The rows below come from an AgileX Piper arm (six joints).
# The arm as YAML. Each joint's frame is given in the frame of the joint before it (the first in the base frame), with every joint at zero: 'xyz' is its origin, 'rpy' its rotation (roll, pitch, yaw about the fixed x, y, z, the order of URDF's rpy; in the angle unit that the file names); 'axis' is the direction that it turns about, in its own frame. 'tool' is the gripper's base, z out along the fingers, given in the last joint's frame.
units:
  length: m
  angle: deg
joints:
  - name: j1
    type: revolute
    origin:
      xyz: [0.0, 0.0, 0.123]
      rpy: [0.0, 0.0, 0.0]
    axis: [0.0, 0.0, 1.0]
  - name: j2
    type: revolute
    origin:
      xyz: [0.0, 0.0, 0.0]
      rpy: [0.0, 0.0, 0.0]
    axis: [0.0, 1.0, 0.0]
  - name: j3
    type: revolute
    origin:
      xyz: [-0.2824, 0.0, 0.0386]
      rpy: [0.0, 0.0, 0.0]
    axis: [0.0, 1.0, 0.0]
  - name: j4
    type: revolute
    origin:
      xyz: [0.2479, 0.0, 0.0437]
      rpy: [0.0, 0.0, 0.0]
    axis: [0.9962, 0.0, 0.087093]
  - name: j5
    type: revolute
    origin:
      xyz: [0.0, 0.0, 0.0]
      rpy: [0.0, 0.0, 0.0]
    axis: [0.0, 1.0, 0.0]
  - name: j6
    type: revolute
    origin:
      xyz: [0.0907, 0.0, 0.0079]
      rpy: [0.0, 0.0, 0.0]
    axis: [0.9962, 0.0, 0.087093]
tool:
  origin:
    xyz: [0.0, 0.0, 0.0]
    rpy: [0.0, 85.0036, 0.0]
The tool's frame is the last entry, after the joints.
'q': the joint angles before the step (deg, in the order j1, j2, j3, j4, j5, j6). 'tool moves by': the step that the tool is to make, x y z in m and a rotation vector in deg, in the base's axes. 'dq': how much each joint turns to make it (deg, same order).
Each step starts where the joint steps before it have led.
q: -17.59 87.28 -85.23 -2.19 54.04 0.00
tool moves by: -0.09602 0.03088 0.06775 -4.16 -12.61 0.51
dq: 0.00 -20.07 5.57 0.34 1.21 -0.69
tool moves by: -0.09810 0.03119 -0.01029 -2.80 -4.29 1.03
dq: 0.01 -21.02 13.91 0.09 2.12 -1.82
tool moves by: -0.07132 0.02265 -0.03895 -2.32 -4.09 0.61
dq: -0.01 -18.78 13.13 0.06 1.02 -1.21
